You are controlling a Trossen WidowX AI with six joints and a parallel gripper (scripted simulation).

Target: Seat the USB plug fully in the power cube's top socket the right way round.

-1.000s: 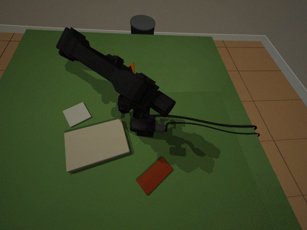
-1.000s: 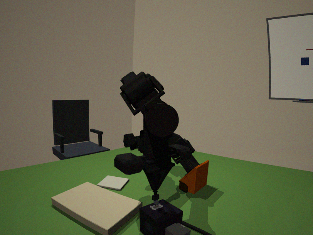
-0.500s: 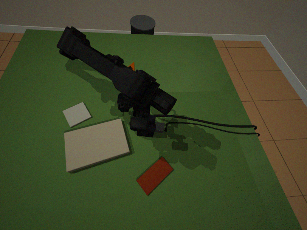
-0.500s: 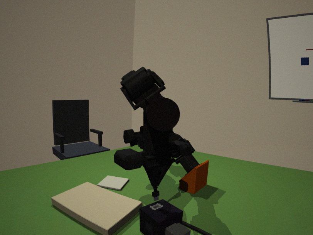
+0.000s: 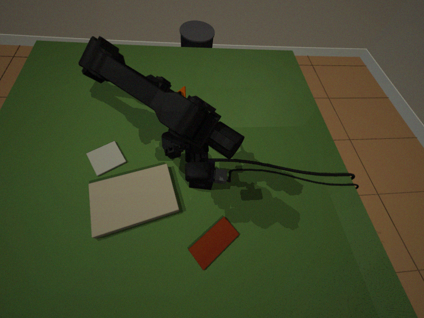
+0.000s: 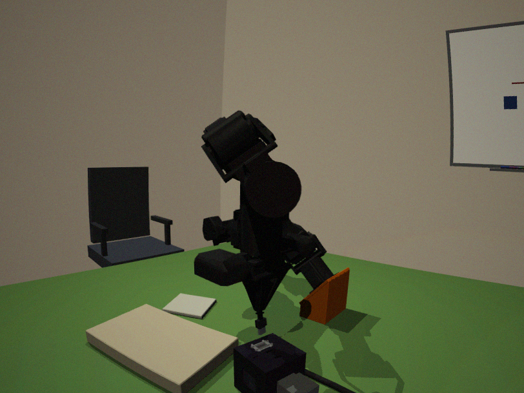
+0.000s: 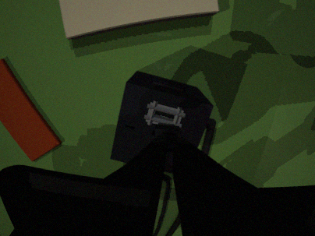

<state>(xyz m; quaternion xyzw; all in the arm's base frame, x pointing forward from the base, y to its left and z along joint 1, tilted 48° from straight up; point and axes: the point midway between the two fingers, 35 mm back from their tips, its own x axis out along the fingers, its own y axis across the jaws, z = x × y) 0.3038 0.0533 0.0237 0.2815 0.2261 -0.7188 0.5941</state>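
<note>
Now: the USB plug 20 mm below my gripper tip. Round my gripper tip: USB socket (70 mm below, 10 mm to the left); then red card (210 mm ahead, 130 mm below, 20 mm to the left); then beige slab (200 mm to the right, 120 mm below, 40 mm ahead).
</note>
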